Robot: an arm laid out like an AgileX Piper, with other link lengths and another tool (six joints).
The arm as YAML. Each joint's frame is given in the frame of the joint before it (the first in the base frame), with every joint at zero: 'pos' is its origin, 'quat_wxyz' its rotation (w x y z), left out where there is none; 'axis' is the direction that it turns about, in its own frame. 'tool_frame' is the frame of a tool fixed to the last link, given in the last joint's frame.
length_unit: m
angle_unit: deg
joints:
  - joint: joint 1
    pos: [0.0, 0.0, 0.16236]
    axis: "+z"
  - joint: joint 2
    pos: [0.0, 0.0, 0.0]
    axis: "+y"
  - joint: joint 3
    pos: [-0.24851, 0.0, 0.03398]
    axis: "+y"
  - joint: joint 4
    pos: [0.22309, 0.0, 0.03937]
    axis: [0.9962, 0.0, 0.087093]
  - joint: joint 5
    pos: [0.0, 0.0, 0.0]
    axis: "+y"
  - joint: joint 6
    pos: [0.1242, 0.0, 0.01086]
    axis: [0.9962, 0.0, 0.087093]
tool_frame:
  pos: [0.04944, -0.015, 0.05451]
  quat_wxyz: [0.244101, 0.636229, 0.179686, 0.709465]
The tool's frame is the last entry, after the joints.
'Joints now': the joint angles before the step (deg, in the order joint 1, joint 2, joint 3, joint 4, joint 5, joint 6). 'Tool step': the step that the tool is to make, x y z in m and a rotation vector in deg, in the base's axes. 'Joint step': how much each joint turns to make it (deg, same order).
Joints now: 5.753 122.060 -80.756 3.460 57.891 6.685
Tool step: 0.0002 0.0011 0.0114 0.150 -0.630 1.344
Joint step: -0.004 -1.692 -0.174 -0.053 1.290 -1.259
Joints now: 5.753 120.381 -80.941 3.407 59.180 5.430
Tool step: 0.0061 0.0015 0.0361 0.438 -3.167 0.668
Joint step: 0.004 -4.298 -2.118 0.001 3.253 -0.500
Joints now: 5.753 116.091 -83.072 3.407 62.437 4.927
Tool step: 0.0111 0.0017 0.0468 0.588 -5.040 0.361
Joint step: -0.002 -4.172 -4.476 0.000 3.590 -0.168
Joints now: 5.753 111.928 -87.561 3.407 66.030 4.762
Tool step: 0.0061 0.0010 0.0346 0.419 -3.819 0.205
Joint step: 0.006 -2.674 -3.636 -0.001 2.476 -0.058
